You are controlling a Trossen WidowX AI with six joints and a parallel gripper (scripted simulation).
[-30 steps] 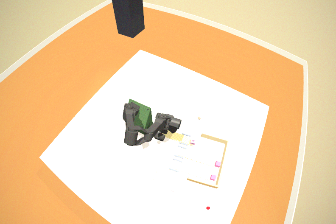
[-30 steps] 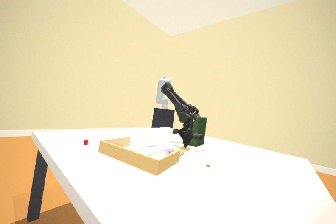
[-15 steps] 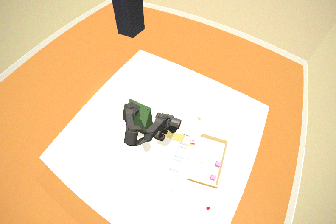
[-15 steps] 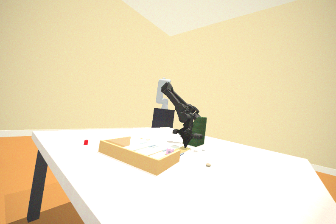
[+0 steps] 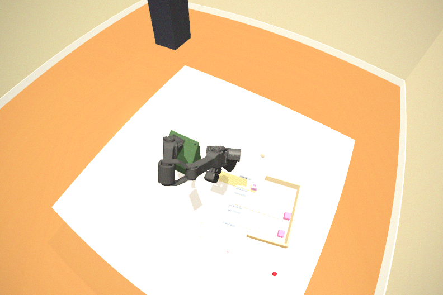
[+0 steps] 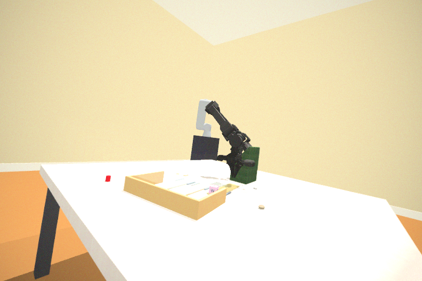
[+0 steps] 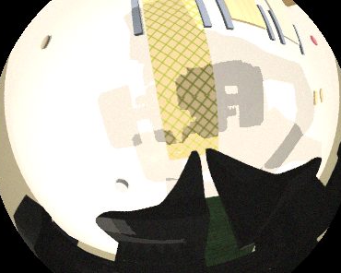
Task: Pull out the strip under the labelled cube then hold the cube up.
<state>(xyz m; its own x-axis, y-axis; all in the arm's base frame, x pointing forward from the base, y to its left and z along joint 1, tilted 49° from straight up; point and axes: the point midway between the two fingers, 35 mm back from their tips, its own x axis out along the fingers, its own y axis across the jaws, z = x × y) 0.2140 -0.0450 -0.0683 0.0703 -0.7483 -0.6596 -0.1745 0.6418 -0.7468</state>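
My gripper tip is now 9 cm short of the hatched strip, 4 cm above it and 2 cm to the right of it. Round my gripper tip: red marker (47 cm ahead, 31 cm to the right, 3 cm below).
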